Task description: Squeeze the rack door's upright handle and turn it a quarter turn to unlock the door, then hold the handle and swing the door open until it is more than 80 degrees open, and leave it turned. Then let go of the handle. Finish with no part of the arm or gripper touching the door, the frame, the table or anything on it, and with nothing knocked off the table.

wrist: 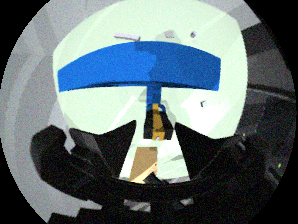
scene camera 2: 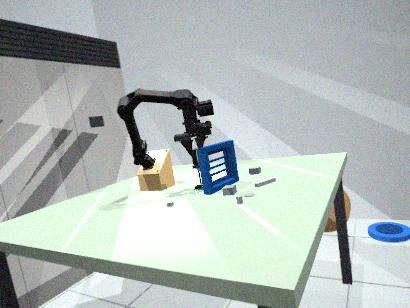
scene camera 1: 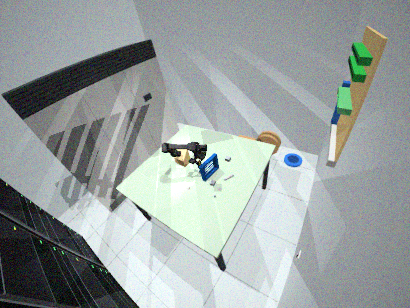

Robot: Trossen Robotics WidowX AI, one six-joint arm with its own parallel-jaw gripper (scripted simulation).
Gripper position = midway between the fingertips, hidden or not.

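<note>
Scene camera 2 gives me my gripper [scene camera 2: 196,154], open and holding nothing. In the wrist view I find the gripper again [wrist: 155,123], and a rack frame [wrist: 153,61] is there with it.
</note>
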